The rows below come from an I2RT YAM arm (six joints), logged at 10 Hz.
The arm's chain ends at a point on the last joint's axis. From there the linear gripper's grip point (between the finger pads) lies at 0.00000 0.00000 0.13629 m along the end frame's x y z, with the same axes.
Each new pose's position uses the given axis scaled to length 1; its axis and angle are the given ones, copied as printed.
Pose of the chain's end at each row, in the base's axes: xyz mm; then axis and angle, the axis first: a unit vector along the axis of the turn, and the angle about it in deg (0 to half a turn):
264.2 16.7 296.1 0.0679 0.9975 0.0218 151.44
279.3 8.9 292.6 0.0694 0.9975 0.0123 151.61
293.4 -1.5 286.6 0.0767 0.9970 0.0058 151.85
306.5 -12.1 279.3 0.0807 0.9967 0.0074 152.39
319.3 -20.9 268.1 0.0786 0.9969 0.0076 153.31
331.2 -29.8 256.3 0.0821 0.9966 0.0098 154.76
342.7 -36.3 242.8 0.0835 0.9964 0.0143 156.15
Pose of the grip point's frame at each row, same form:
329.6 17.8 176.5 0.0679 0.9975 0.0218 151.44
344.2 7.5 172.7 0.0694 0.9975 0.0123 151.61
357.6 -4.9 166.4 0.0767 0.9970 0.0058 151.85
369.6 -15.3 158.5 0.0807 0.9967 0.0074 152.39
380.5 -23.8 146.3 0.0786 0.9969 0.0076 153.31
389.3 -32.0 133.0 0.0821 0.9966 0.0098 154.76
397.9 -37.2 118.2 0.0835 0.9964 0.0143 156.15

